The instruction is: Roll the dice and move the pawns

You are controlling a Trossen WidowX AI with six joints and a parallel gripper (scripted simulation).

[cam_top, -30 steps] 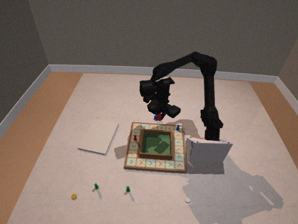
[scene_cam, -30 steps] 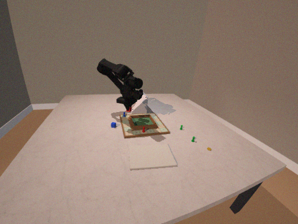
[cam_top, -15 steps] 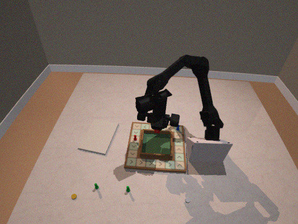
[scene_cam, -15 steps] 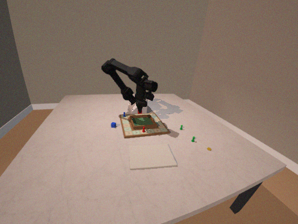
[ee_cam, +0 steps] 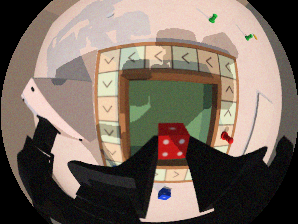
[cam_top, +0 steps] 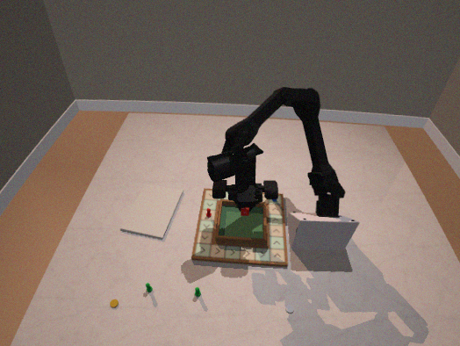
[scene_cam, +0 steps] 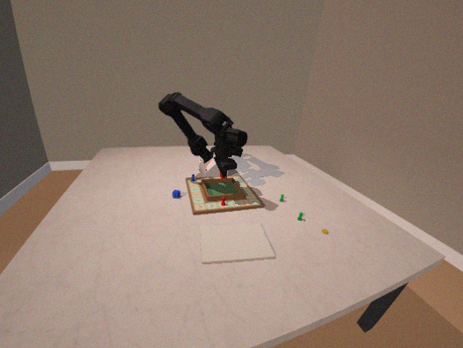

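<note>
Now: gripper tip 40 mm short of the blue die, 200 mm to the left of it and 70 mm above it. Round my gripper tip: red pawn 120 mm ahead, 10 mm to the right, 60 mm below; red die right at my gripper tip; green tray 10 mm ahead, 80 mm below.
</note>
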